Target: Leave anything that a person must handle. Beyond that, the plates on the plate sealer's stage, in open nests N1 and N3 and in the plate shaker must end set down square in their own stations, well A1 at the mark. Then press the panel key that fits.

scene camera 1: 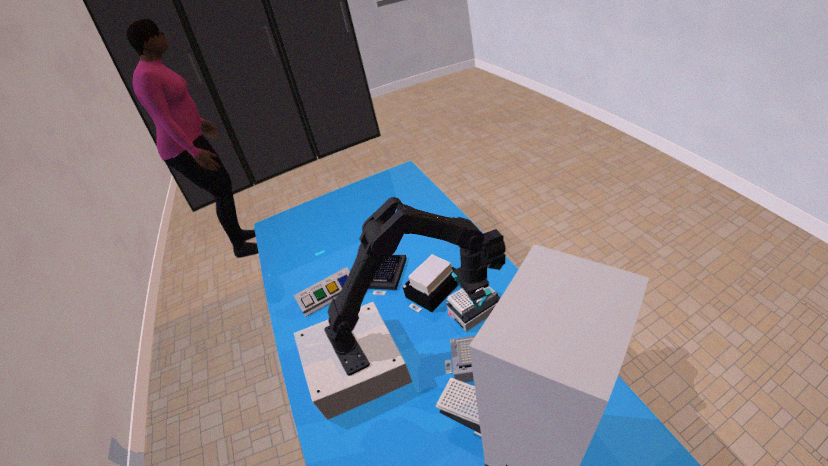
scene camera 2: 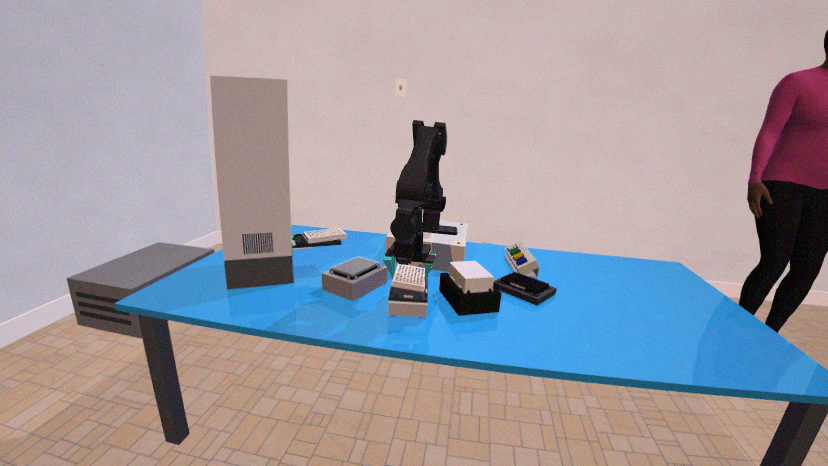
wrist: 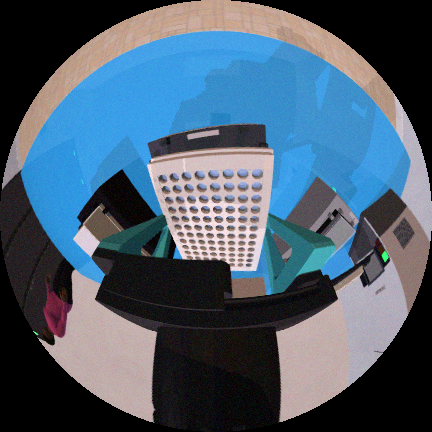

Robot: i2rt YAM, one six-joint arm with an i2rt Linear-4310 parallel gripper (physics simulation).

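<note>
My gripper [scene camera 1: 476, 295] [scene camera 2: 408, 271] [wrist: 215, 216] has teal fingers and is shut on the long sides of a white well plate [scene camera 1: 460, 300] [scene camera 2: 408, 277] [wrist: 211, 201]. It holds the plate level right at the top of a small station with a black top and a pale base [scene camera 1: 476, 317] [scene camera 2: 407, 303] [wrist: 209, 139]. I cannot tell whether the plate rests on it. In the wrist view the plate lines up with the station's black top. The key panel [scene camera 1: 320, 290] [scene camera 2: 519, 257], with green, yellow and blue keys, lies to the arm's left.
A black box with a white block on it [scene camera 1: 429, 275] [scene camera 2: 469, 276] stands beside the station. A black nest with a dark plate [scene camera 1: 386, 270] [scene camera 2: 524, 286], a grey station [scene camera 1: 462, 350] [scene camera 2: 354, 273], a tall grey tower [scene camera 1: 555, 324] [scene camera 2: 249, 174] with a white plate on its tray [scene camera 1: 458, 399] [scene camera 2: 323, 234], and a person [scene camera 1: 173, 116] [scene camera 2: 793, 174] are near.
</note>
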